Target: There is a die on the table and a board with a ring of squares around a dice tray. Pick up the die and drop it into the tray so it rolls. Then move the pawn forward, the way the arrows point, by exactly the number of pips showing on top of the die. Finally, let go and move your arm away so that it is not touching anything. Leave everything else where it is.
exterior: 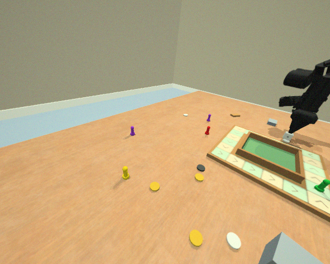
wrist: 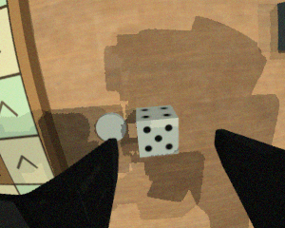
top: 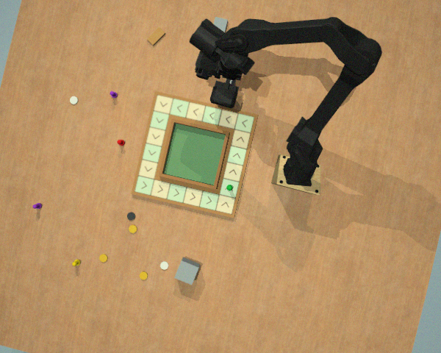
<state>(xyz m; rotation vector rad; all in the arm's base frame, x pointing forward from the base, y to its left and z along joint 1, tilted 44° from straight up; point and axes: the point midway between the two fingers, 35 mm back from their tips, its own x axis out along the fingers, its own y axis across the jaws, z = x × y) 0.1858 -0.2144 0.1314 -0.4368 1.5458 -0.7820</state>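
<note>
My gripper tip is 2 cm above the white die. Round my gripper tip: green dice tray 21 cm to the left, 8 cm ahead, 3 cm below; tan block 21 cm ahead, 10 cm to the right, 3 cm below; green pawn 30 cm to the left, 3 cm behind, 1 cm below.
</note>
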